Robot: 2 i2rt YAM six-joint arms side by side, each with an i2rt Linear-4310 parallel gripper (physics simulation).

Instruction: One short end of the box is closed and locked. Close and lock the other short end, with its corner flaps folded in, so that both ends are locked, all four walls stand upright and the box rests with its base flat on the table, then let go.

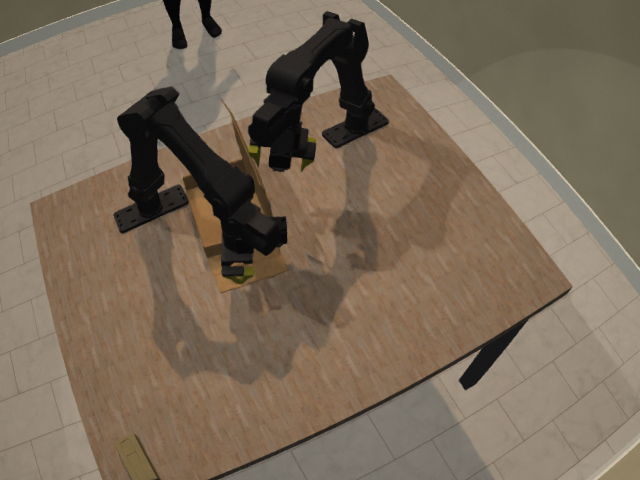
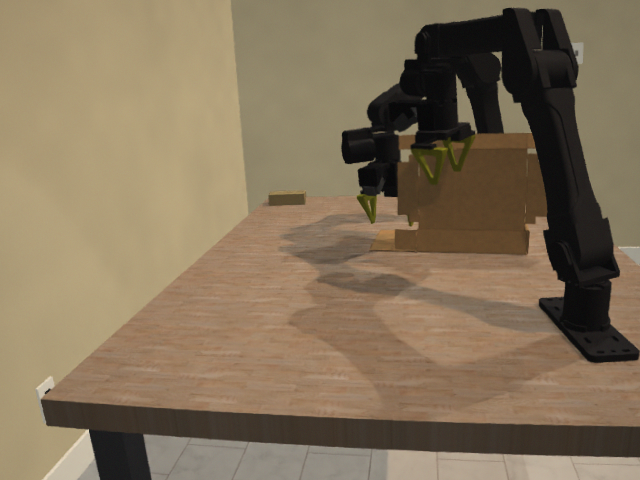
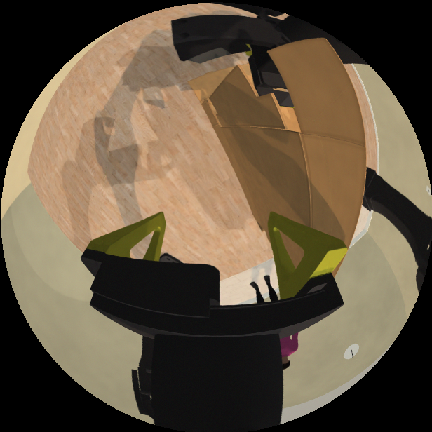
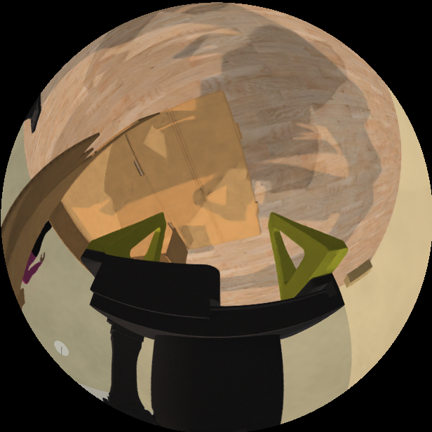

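Where they show: left gripper, fingertip midpoint: [image 2: 445, 177]; right gripper, fingertip midpoint: [image 1: 239, 264] [image 2: 391, 224]; left arm's base, origin of the base link: [image 1: 355, 128] [image 2: 583, 328]; right arm's base, origin of the base link: [image 1: 150, 209].
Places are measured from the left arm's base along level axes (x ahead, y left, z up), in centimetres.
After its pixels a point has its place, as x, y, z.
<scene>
The cardboard box [image 1: 209, 219] @[5.4, -50.3, 0.2] [image 4: 132, 200] sits base down, with its lid [image 1: 250, 160] @[14.7, -42.0, 24.5] [image 2: 470, 191] @[7.9, -38.4, 13.1] [image 3: 330, 100] standing upright. The far short end wall [image 1: 190, 180] @[-6.4, -49.3, 3.2] stands. The near end flap [image 1: 268, 268] @[25.8, -45.8, 0.3] [image 4: 212, 145] lies flat and outward on the table. One corner flap [image 1: 212, 250] @[15.7, -54.8, 2.9] [image 4: 177, 245] is turned in across the opening; the other corner flap [image 2: 405, 239] @[21.1, -40.6, 2.8] extends straight out from the lid-side wall. My right gripper [image 1: 239, 279] [image 2: 391, 223] @[22.9, -51.5, 3.3] [image 4: 216, 217] is open and empty above the near end flap. My left gripper [image 1: 280, 164] @[13.8, -34.3, 16.9] [image 2: 446, 175] @[13.8, -34.3, 16.9] [image 3: 216, 217] is open and empty, high beside the lid.
A small tan block [image 1: 135, 457] @[49.9, -94.1, 3.4] [image 2: 286, 198] @[50.5, -92.1, 2.1] [image 4: 358, 273] lies at the table's edge, far from the box. The raised lid stands between the two grippers. The right arm reaches over the box. A person's legs [image 1: 175, 25] show beyond the table.
</scene>
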